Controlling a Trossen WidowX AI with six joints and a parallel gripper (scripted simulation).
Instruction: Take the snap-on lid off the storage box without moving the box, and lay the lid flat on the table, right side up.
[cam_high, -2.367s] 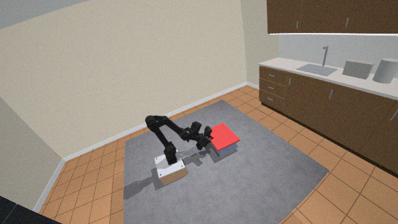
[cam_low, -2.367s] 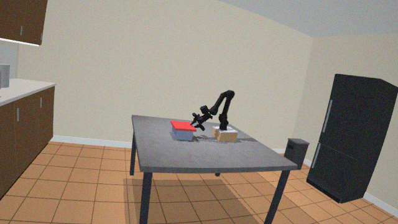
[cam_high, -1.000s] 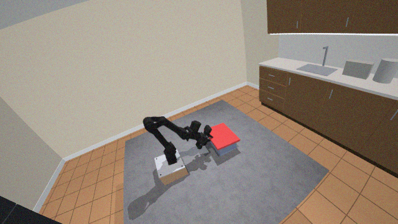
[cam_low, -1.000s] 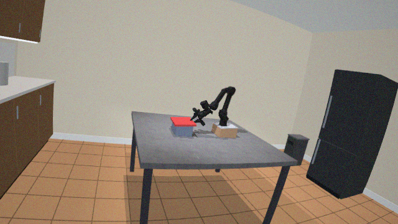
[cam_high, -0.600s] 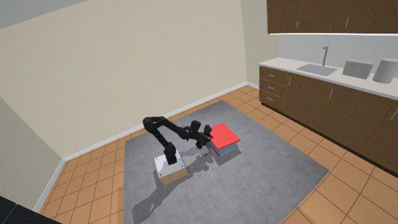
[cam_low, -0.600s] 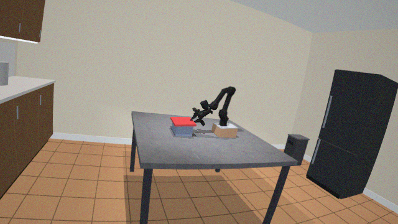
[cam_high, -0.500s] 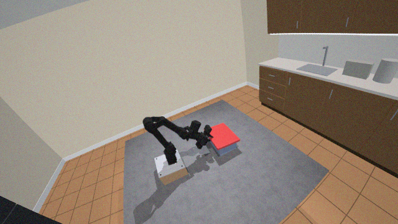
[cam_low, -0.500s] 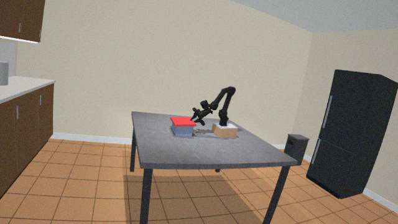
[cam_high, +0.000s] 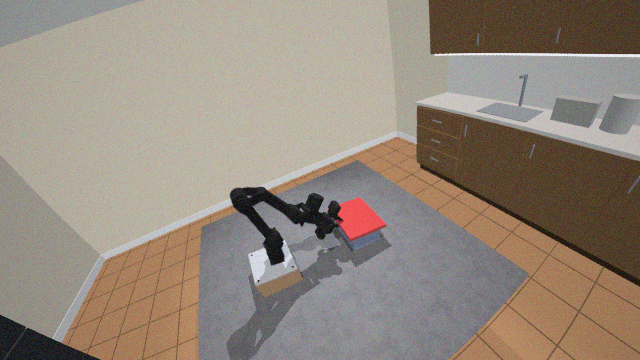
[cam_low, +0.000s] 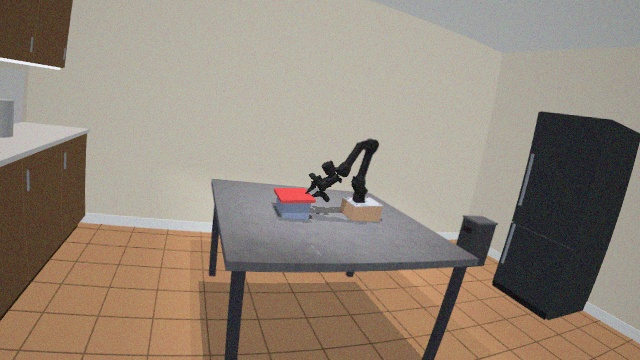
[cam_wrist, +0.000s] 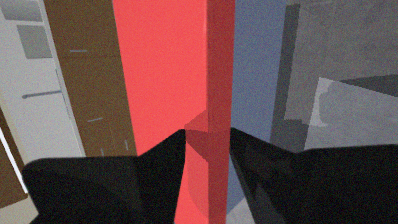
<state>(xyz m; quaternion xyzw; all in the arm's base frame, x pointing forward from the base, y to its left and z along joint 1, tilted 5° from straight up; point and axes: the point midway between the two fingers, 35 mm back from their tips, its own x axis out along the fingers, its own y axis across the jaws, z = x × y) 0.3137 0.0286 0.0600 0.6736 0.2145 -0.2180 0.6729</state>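
My gripper tip is 80 mm short of the lid. Also, from my gripper tip: storage box 80 mm ahead, 60 mm below.
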